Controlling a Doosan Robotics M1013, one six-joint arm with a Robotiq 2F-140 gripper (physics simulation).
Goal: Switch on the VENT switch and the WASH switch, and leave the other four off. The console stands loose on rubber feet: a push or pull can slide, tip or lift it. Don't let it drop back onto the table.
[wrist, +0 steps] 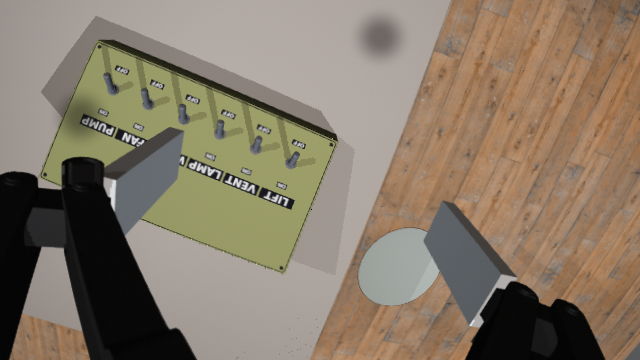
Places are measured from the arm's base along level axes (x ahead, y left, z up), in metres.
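Pixels of known places: gripper, fingertip midpoint: [312, 190].
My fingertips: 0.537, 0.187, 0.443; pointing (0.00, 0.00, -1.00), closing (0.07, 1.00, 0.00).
For each thing: its top centre in the pictures, then the offset to it from my fingertips, as dx, dy, dz. Level surfaces: height alone.
- VENT switch, middle of its top: [255, 147] +0.116, -0.077, -0.410
- LIFT, middle of its top: [293, 162] +0.131, -0.007, -0.410
- LAMP, middle of its top: [217, 131] +0.100, -0.147, -0.410
- WASH switch, middle of its top: [178, 115] +0.085, -0.218, -0.410
- grey table top, its level: dz -0.538
The green console [215, 215] lies on the table at left in the wrist view, its labels upside down. Six grey levers stand in a row, all leaning to the OFF side. The VENT switch [256, 145] is second from the right, between LIFT [293, 160] and LAMP [220, 129]. The WASH switch [183, 114] is third from the left; its name label is mostly hidden behind the left finger. My gripper [312, 190] is wide open and empty. Its left finger overlaps the console in view, and its right finger is off to the console's right; contact or height cannot be told.
The grey table top [280, 50] ends at a slanting edge right of the console. Beyond it is the wooden floor [525, 125]. A pale round disc [395, 267] shows beyond the table edge, partly behind the right finger. Blurred dark spots lie on the table and console's left side.
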